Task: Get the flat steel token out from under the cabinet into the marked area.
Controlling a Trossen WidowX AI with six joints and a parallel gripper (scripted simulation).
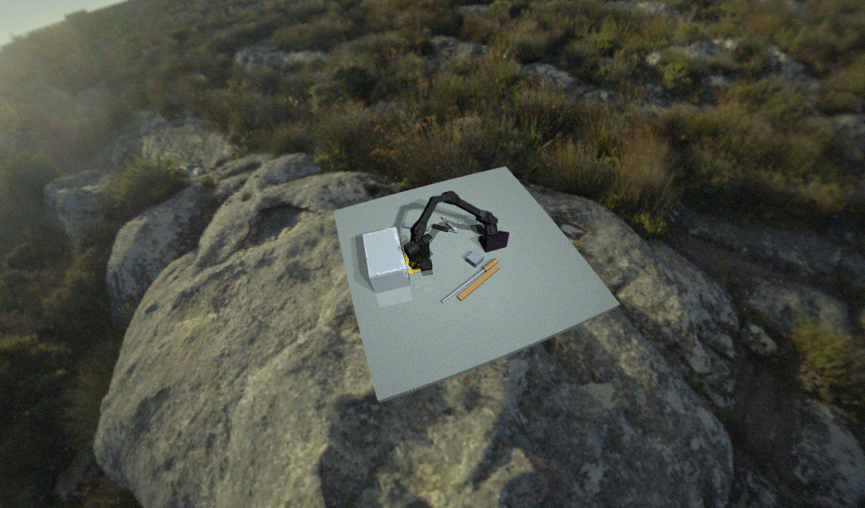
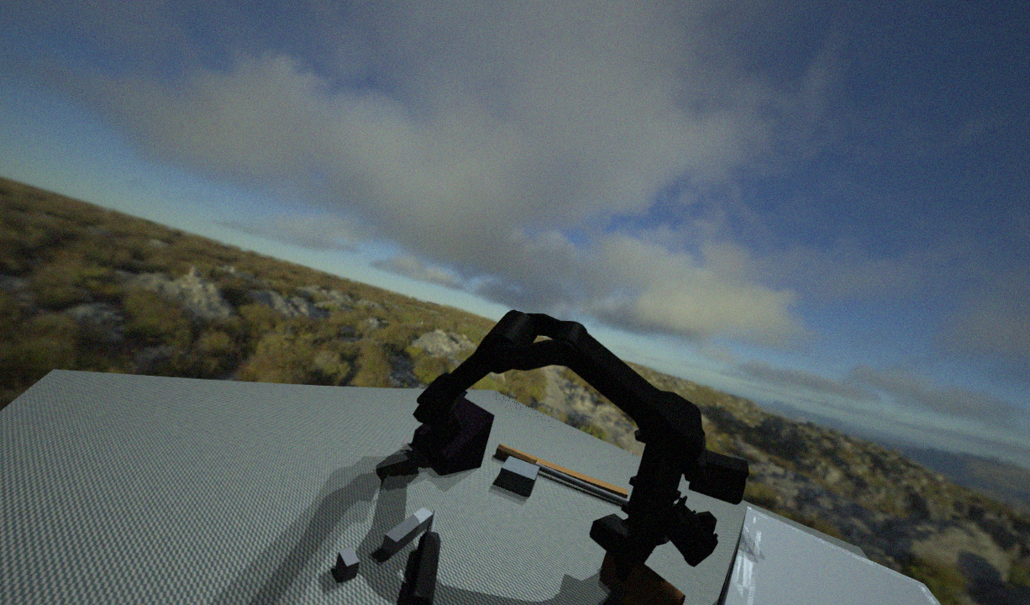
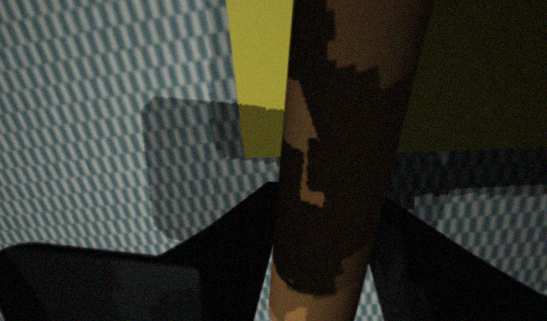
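The grey block is 26 cm behind my gripper tip, 8 cm to the left of it and 1 cm above it. From my gripper tip the other things lie so: grey bar 26 cm behind, 20 cm to the right; small grey cube 29 cm to the right, 24 cm behind; wooden stick 22 cm to the left, 21 cm behind.
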